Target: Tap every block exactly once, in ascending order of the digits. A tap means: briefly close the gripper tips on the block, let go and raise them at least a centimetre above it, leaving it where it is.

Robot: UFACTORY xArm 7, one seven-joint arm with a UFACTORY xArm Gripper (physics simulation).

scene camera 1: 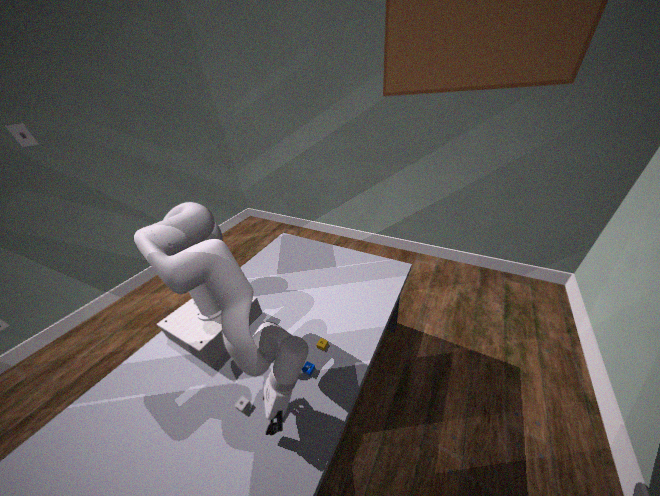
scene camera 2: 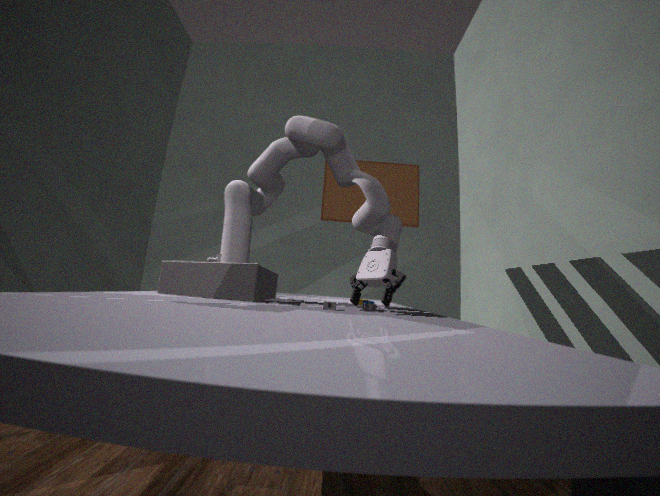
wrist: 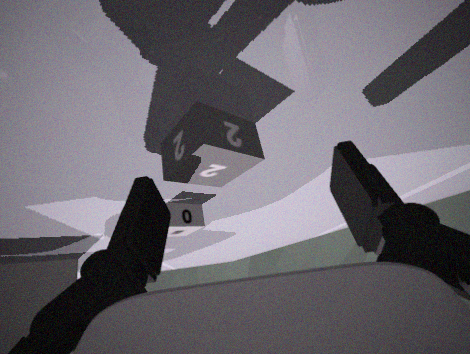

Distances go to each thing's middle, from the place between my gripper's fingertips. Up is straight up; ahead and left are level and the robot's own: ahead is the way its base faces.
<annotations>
I see the grey block marked 2 (wrist: 208,146) 10 mm ahead of my hand, 20 mm to the left of it and 10 mm below it.
</annotations>
